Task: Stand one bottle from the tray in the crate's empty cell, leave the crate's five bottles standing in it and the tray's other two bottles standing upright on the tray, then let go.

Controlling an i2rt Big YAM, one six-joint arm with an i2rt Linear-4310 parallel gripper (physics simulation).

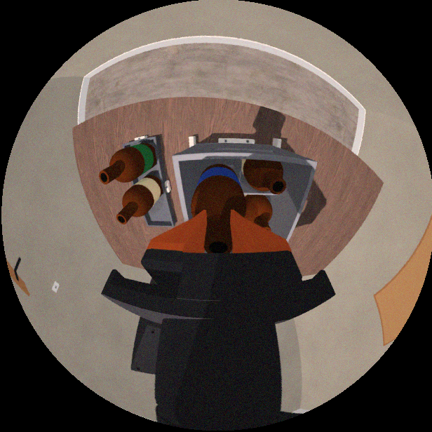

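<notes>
My gripper (218, 214) is shut on the neck of a brown bottle with a blue label (219, 194). The bottle hangs upright over the left part of the grey crate (230, 149); how deep its base sits is unclear. Two brown bottles, one farther back (261, 175) and one nearer (257, 204), stand in the crate's right part. The crate's near part and any other bottles there are hidden behind the held bottle and the fingers. On the grey tray (161, 215) to the left stand a green-labelled bottle (130, 162) and a cream-labelled bottle (142, 195), both upright.
The crate and tray stand on a brown wooden table (345, 200). White brackets (192, 142) (236, 141) show behind the crate, and another (168, 186) is between tray and crate. Beyond the table's far edge is a greyish surface (200, 70) with a white rim.
</notes>
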